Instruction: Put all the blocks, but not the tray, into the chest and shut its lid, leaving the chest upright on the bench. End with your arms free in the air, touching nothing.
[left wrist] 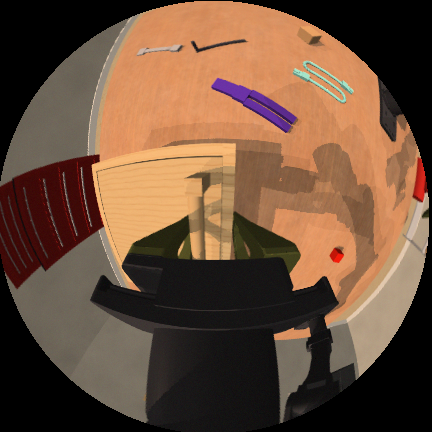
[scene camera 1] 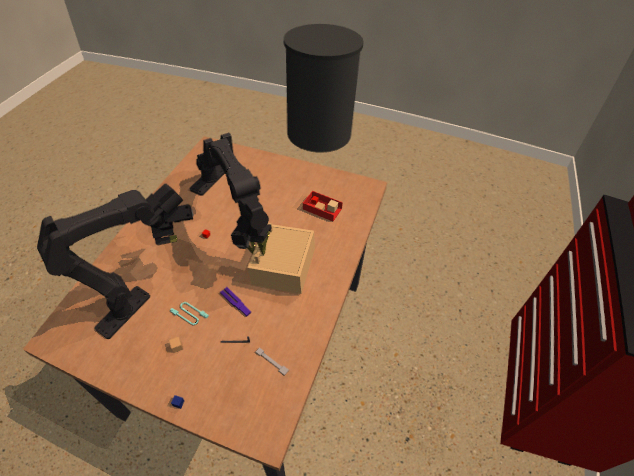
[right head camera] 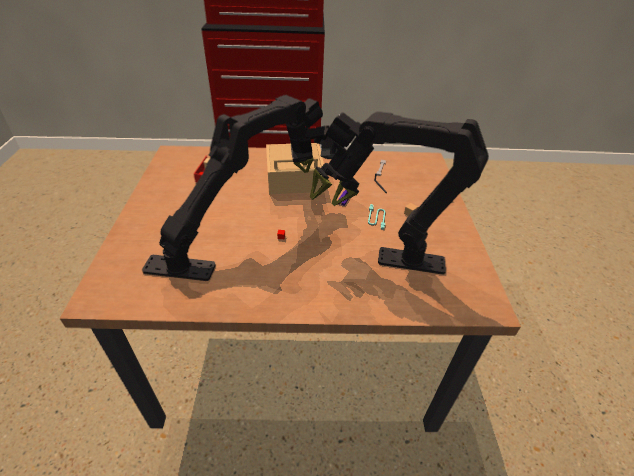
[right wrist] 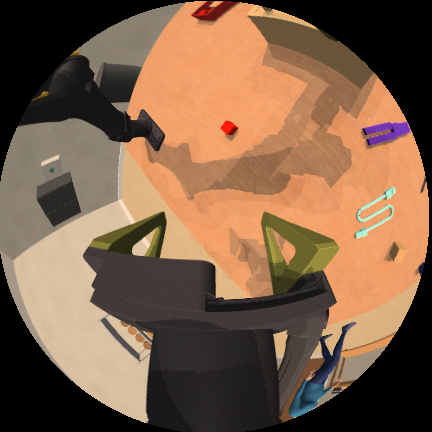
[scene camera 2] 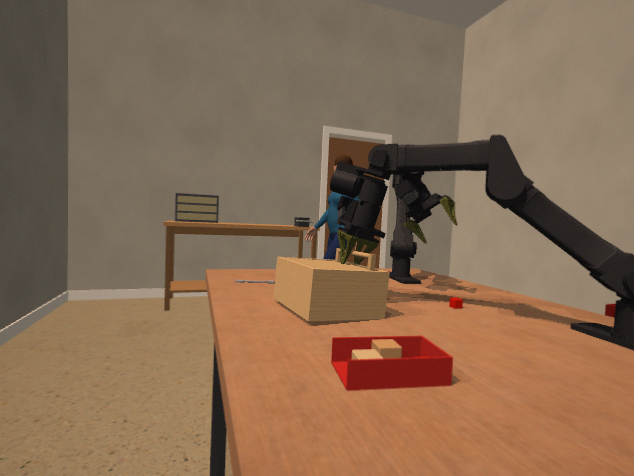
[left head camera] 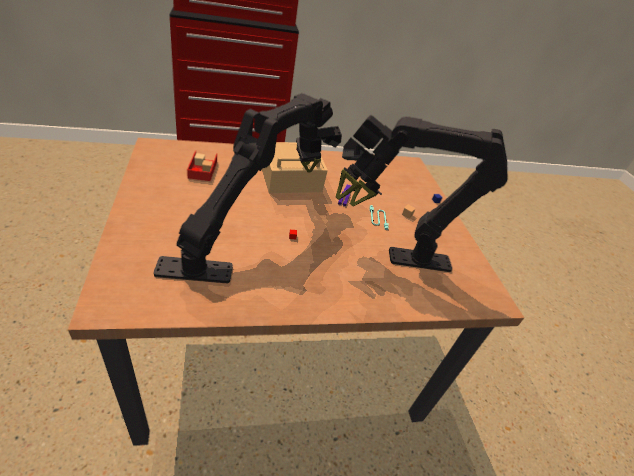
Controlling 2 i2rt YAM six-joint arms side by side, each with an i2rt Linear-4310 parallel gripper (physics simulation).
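Places are measured from the left arm's base along level axes (x back, y right, z up), in metres.
Pixels of known places: left gripper, between the fingertips: [left wrist: 213, 216] [scene camera 1: 259, 253] [right head camera: 305, 168] [scene camera 2: 348, 265] [left head camera: 308, 168]; right gripper, between the fingertips: [right head camera: 322, 201] [right wrist: 213, 216] [scene camera 2: 440, 234] [left head camera: 344, 202]; left arm's base, origin of its link: [scene camera 1: 210, 179] [right head camera: 179, 268] [right wrist: 149, 127] [left head camera: 194, 270]; right arm's base, origin of its link: [scene camera 1: 123, 312] [right head camera: 411, 261] [scene camera 2: 400, 278] [left head camera: 419, 260].
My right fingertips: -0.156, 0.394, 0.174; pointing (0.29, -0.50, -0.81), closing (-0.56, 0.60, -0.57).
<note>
For each thing: its top centre in the pictures, then the offset to it from my right fingertips, as dx, dy, dz. "*": a spot on its surface instead.
- wooden chest, centre of its top: [left wrist: 137, 256] [scene camera 2: 329, 250] [scene camera 1: 282, 243] [left head camera: 295, 148] [right head camera: 294, 149] -0.351, -0.138, -0.041
- lid's handle, a spot on its surface: [left wrist: 197, 220] * -0.297, -0.076, -0.042
- wooden block, centre of its top: [right wrist: 400, 256] [scene camera 1: 174, 342] [right head camera: 411, 206] [left head camera: 410, 207] -0.214, +0.290, -0.142
- blue block, centre of its top: [scene camera 1: 176, 400] [left head camera: 438, 195] -0.328, +0.432, -0.148
- red tray, centre of its top: [scene camera 2: 389, 346] [left head camera: 202, 161] [scene camera 1: 322, 202] [right head camera: 210, 165] -0.346, -0.462, -0.137
- Purple pliers-like tool, centre of its top: [left wrist: 253, 98] [scene camera 1: 235, 300] [left head camera: 345, 193] -0.287, +0.065, -0.162
- mint cable, centre of its top: [left wrist: 327, 78] [right wrist: 377, 214] [scene camera 1: 188, 312] [right head camera: 377, 215] [left head camera: 379, 216] -0.175, +0.175, -0.165
- black hex key, centre of its top: [left wrist: 217, 34] [scene camera 1: 234, 337] -0.365, +0.186, -0.142
- grey wrench, centre of its top: [left wrist: 155, 48] [scene camera 1: 272, 360] [scene camera 2: 255, 280] -0.498, +0.189, -0.166
The wooden chest [left head camera: 297, 181] [scene camera 1: 291, 245] [scene camera 2: 348, 297] [left wrist: 145, 200] stands upright with its lid down; its inside is hidden. My left gripper [scene camera 2: 351, 262] [left wrist: 213, 216] is partly open at the lid's handle [scene camera 2: 363, 253] [left wrist: 197, 220]; the handle lies close to one finger, with a gap to the other. My right gripper [left head camera: 345, 200] [scene camera 2: 440, 233] [right wrist: 213, 216] is open and empty in the air. A red block [left head camera: 292, 234] [scene camera 1: 205, 233], a wooden block [left head camera: 408, 211] [scene camera 1: 175, 343] and a blue block [left head camera: 436, 197] [scene camera 1: 177, 401] lie on the bench. The red tray [scene camera 2: 399, 374] holds two wooden blocks [scene camera 2: 386, 348] [scene camera 2: 366, 354] and a red block [scene camera 1: 314, 199].
Purple pliers-like tool [scene camera 1: 235, 301], mint cable [scene camera 1: 189, 313], black hex key [scene camera 1: 235, 340] and grey wrench [scene camera 1: 271, 361] lie on the bench. In the head views the right forearm and wrist are close beside the left wrist. A red drawer cabinet [left head camera: 233, 81] stands behind the bench.
</note>
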